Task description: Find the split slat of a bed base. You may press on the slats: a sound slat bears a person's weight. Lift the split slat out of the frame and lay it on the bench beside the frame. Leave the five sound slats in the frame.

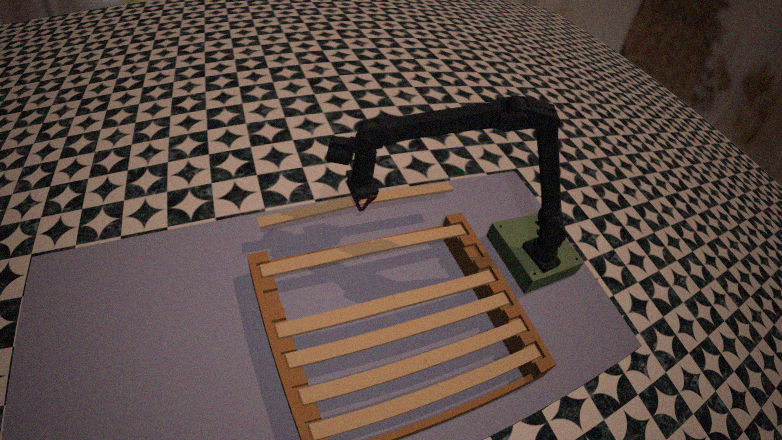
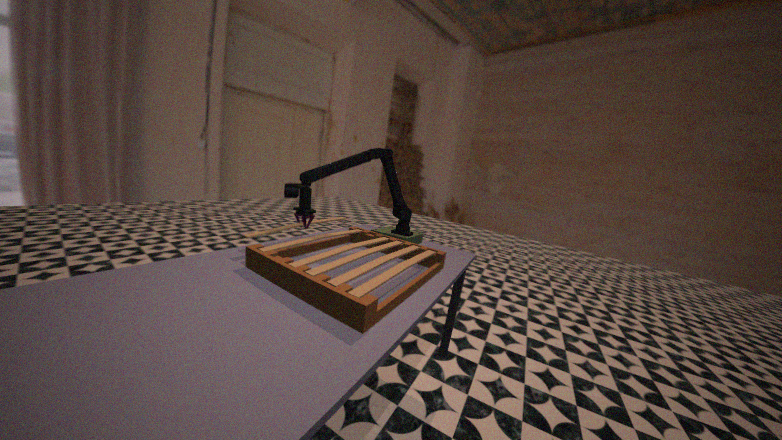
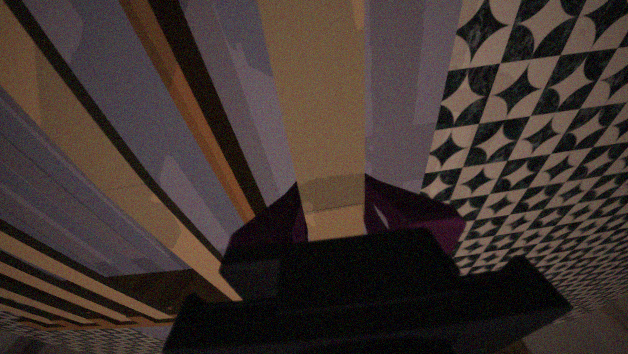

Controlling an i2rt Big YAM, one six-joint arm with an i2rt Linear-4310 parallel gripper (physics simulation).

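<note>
My gripper (image 1: 365, 203) (image 2: 305, 223) (image 3: 329, 180) is shut across the width of a pale wooden slat (image 1: 306, 212) (image 2: 266, 232) (image 3: 325, 100), near its middle. The slat is held roughly level above the back strip of the bench (image 1: 136, 328) (image 2: 136, 339) (image 3: 395, 75), behind the bed frame and about parallel to its slats. Its shadow lies apart from it on the bench. The brown frame (image 1: 281, 342) (image 2: 311, 291) (image 3: 175, 85) holds several slats. A wider gap with unfilled notches shows between its rearmost slat (image 1: 360, 249) and the following one (image 1: 388, 303).
The arm's green base block (image 1: 505, 249) (image 2: 418, 238) stands on the bench to the right of the frame. The bench's back edge runs close behind the held slat, with the patterned floor (image 1: 235, 164) (image 3: 520, 90) beyond it.
</note>
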